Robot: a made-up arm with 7 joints. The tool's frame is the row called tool.
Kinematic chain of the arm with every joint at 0, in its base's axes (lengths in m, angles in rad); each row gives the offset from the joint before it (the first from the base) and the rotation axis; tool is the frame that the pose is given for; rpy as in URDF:
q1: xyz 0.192 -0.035 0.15 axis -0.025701 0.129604 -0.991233
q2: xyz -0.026 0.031 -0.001 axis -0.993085 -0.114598 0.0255
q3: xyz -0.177 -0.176 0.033 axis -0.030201 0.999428 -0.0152
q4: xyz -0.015 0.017 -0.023 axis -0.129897 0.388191 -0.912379
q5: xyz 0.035 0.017 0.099 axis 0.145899 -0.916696 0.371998
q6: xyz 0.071 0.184 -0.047 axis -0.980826 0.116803 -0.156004
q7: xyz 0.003 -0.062 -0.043 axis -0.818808 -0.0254 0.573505
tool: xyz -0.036 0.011 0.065 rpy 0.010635 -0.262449 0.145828
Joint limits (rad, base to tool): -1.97..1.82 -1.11..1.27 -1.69..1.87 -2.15..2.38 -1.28..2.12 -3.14..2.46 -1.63..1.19
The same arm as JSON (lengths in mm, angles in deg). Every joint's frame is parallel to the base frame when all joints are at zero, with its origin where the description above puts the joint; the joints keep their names.
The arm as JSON. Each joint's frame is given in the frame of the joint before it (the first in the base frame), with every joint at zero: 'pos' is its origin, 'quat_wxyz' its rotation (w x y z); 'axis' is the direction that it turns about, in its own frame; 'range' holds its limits. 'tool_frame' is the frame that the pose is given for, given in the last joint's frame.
{
  "length_unit": "mm",
  "angle_unit": "deg",
  "joints": [
    {
      "joint": "q1",
      "pos": [
        192.0,
        -35.0,
        150.0
      ],
      "quat_wxyz": [
        1.0,
        0.0,
        0.0,
        0.0
      ],
      "axis": [
        -0.025701,
        0.129604,
        -0.991233
      ],
      "range": [
        -112.87,
        104.28
      ]
    },
    {
      "joint": "q2",
      "pos": [
        -26.0,
        31.0,
        -1.0
      ],
      "quat_wxyz": [
        1.0,
        0.0,
        0.0,
        0.0
      ],
      "axis": [
        -0.993085,
        -0.114598,
        0.0255
      ],
      "range": [
        -63.6,
        72.77
      ]
    },
    {
      "joint": "q3",
      "pos": [
        -177.0,
        -176.0,
        33.0
      ],
      "quat_wxyz": [
        1.0,
        0.0,
        0.0,
        0.0
      ],
      "axis": [
        -0.030201,
        0.999428,
        -0.0152
      ],
      "range": [
        -96.83,
        107.14
      ]
    },
    {
      "joint": "q4",
      "pos": [
        -15.0,
        17.0,
        -23.0
      ],
      "quat_wxyz": [
        1.0,
        0.0,
        0.0,
        0.0
      ],
      "axis": [
        -0.129897,
        0.388191,
        -0.912379
      ],
      "range": [
        -123.19,
        136.36
      ]
    },
    {
      "joint": "q5",
      "pos": [
        35.0,
        17.0,
        99.0
      ],
      "quat_wxyz": [
        1.0,
        0.0,
        0.0,
        0.0
      ],
      "axis": [
        0.145899,
        -0.916696,
        0.371998
      ],
      "range": [
        -73.34,
        121.47
      ]
    },
    {
      "joint": "q6",
      "pos": [
        71.0,
        184.0,
        -47.0
      ],
      "quat_wxyz": [
        1.0,
        0.0,
        0.0,
        0.0
      ],
      "axis": [
        -0.980826,
        0.116803,
        -0.156004
      ],
      "range": [
        -179.91,
        140.95
      ]
    },
    {
      "joint": "q7",
      "pos": [
        3.0,
        -62.0,
        -43.0
      ],
      "quat_wxyz": [
        1.0,
        0.0,
        0.0,
        0.0
      ],
      "axis": [
        -0.818808,
        -0.0254,
        0.573505
      ],
      "range": [
        -93.39,
        68.18
      ]
    }
  ],
  "tool_frame": {
    "pos": [
      -36.0,
      11.0,
      65.0
    ],
    "quat_wxyz": [
      0.988704,
      0.01479,
      -0.130115,
      0.072916
    ]
  }
}

